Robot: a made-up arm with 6 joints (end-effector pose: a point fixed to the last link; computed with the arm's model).
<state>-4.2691 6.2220 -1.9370 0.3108 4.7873 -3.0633</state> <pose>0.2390 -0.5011 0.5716 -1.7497 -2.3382 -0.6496</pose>
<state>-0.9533 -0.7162 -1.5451 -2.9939 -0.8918 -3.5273</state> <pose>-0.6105 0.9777 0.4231 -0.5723 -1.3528 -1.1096</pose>
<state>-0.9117 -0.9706 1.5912 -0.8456 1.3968 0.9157</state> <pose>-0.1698 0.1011 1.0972 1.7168 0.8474 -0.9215</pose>
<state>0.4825 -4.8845 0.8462 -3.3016 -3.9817 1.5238</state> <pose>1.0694 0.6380 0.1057 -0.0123 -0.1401 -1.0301</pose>
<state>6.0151 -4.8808 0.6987 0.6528 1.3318 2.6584</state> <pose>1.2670 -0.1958 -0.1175 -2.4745 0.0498 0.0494</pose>
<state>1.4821 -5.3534 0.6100 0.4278 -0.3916 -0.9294</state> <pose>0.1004 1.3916 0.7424 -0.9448 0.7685 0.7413</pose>
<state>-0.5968 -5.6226 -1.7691 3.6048 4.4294 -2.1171</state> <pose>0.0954 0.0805 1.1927 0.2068 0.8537 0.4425</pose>
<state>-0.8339 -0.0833 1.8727 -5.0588 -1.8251 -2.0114</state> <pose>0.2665 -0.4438 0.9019 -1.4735 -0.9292 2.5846</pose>
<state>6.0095 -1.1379 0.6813 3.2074 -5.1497 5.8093</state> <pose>-1.0945 0.3484 1.0716 -1.9536 -0.2265 1.8269</pose>
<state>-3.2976 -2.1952 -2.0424 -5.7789 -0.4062 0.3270</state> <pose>-0.0753 -0.0063 -0.5659 1.8229 -1.1474 -1.8810</pose>
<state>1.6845 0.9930 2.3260 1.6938 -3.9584 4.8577</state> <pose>-0.2338 0.5593 0.1226 0.4495 -0.8005 -1.2696</pose>
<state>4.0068 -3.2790 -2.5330 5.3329 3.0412 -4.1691</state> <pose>-0.1809 -0.2678 -0.1852 -1.2829 2.4584 0.3268</pose>
